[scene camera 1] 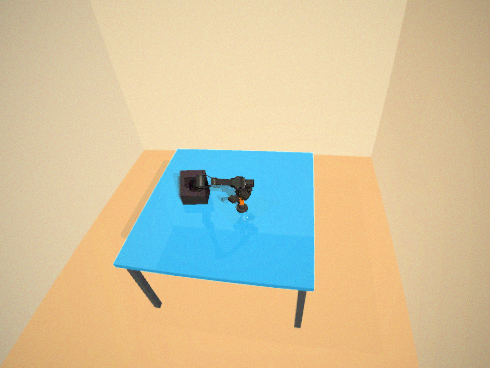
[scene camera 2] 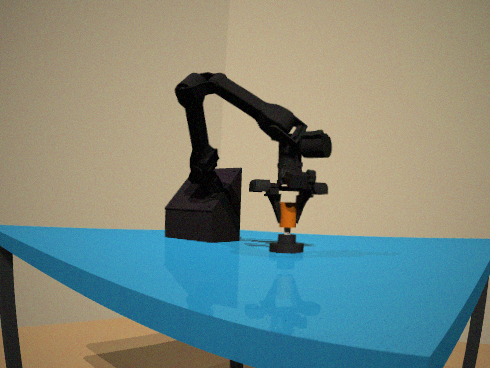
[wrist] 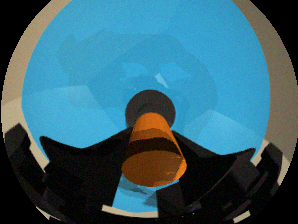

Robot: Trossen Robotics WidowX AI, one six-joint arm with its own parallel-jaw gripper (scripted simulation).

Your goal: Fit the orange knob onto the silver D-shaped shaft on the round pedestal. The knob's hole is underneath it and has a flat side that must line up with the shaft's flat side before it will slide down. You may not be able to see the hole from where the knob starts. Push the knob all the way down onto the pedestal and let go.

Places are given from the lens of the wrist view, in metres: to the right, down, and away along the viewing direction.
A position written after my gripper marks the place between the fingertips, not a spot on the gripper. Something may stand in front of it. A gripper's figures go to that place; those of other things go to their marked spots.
my gripper (wrist: 151, 132): 0.00, 0.02, 0.09
orange knob (wrist: 153, 158): 0.00, 0.02, 0.04
round pedestal (wrist: 149, 101): 0.00, -0.01, 0.13
The marked spots on the round pedestal and the orange knob are 0.10 m apart.
